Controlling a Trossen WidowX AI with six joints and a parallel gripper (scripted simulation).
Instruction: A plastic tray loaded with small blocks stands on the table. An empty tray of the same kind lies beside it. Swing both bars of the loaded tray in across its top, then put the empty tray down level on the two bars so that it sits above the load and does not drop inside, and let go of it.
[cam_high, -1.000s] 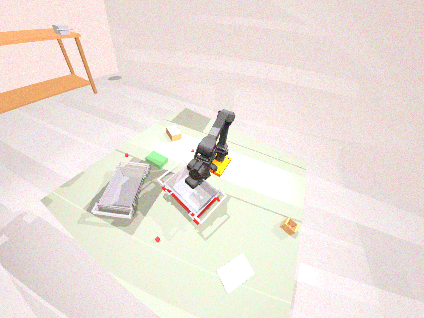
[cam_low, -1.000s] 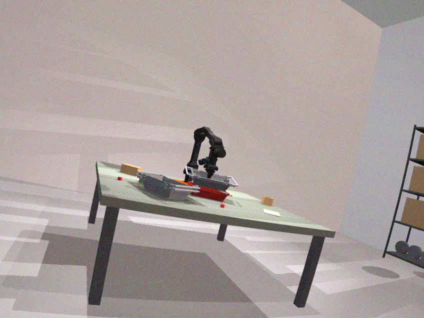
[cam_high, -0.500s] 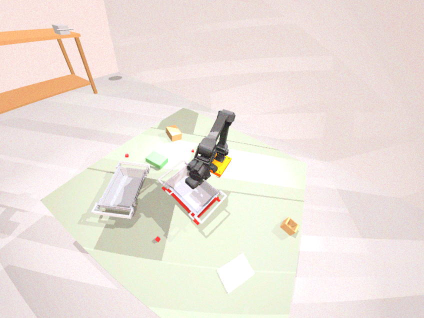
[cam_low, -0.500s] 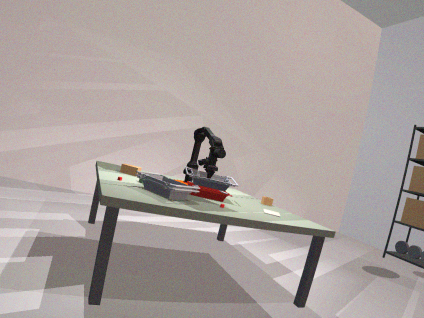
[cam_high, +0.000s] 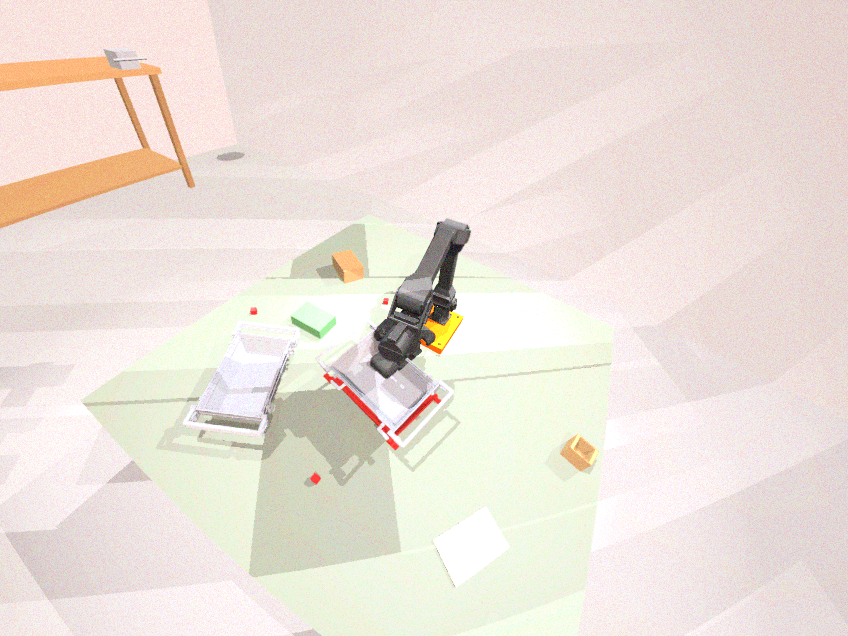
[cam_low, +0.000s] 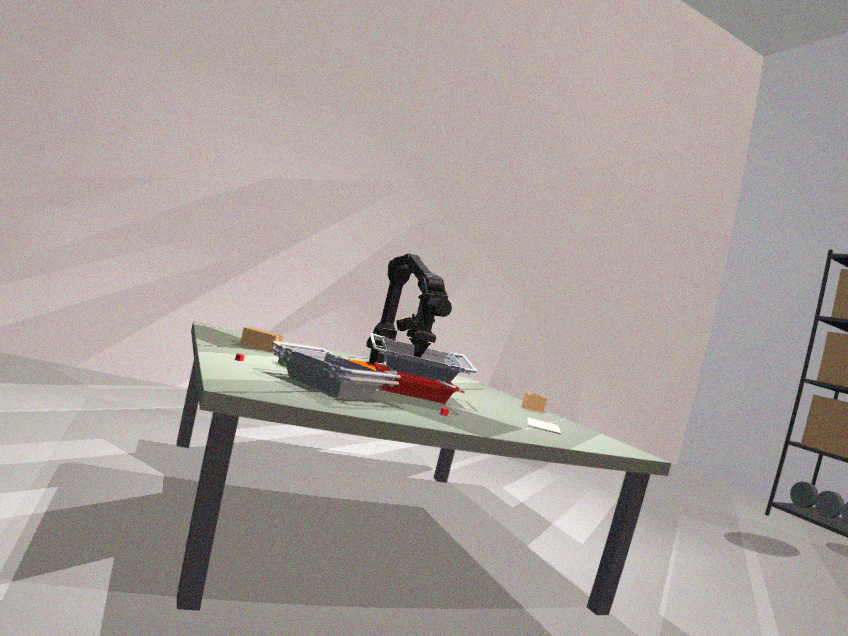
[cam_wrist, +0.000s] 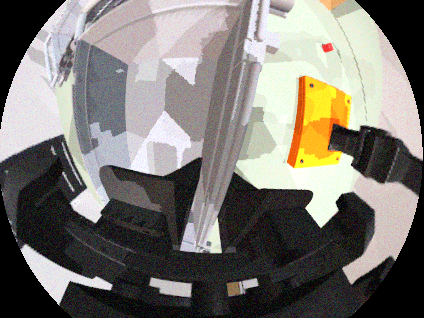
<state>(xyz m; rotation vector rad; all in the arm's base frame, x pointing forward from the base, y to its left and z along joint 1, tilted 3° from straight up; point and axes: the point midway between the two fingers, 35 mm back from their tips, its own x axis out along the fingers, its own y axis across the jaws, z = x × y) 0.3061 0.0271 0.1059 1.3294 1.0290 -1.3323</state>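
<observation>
Now: gripper tip 70 mm short of the grey tray, 20 mm below it and 10 mm to the left of it. The rest, counted from my gripper tip: white sheet 370 mm to the left, 250 mm ahead, 90 mm below; then green block 350 mm to the right, 70 mm below, 30 mm behind; then red block 80 mm below, 40 mm ahead, 10 mm to the right.
</observation>
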